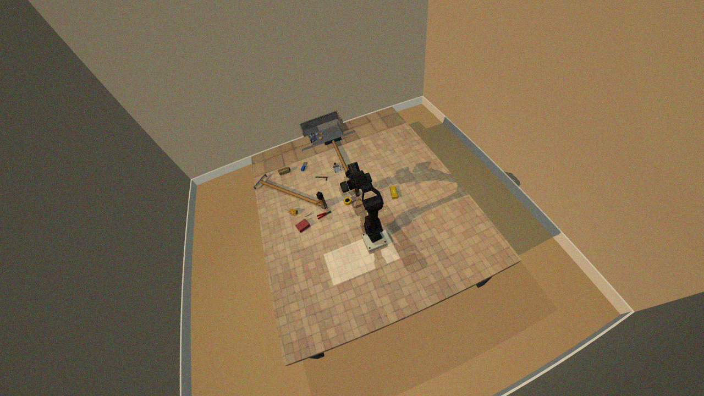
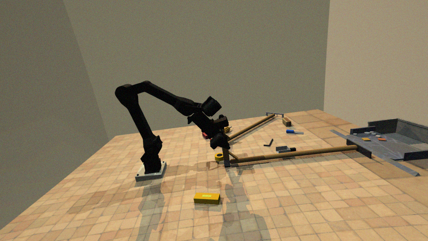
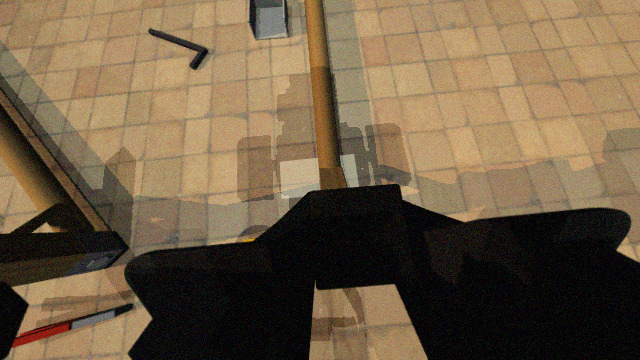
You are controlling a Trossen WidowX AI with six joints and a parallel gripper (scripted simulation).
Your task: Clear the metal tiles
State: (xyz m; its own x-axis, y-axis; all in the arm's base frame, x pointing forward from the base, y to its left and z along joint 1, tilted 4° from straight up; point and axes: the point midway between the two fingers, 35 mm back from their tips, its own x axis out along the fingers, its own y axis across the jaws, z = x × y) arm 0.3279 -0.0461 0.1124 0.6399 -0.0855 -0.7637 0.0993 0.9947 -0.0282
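Right now my gripper tip is 80 mm to the right of the yellow tape roll, 80 mm above it and 40 mm past it. Round my gripper tip: red screwdriver (250 mm to the left, 80 mm below, 60 mm behind); then yellow block (200 mm to the right, 130 mm behind, 70 mm below); then hex key (240 mm ahead, 140 mm to the left, 90 mm below).
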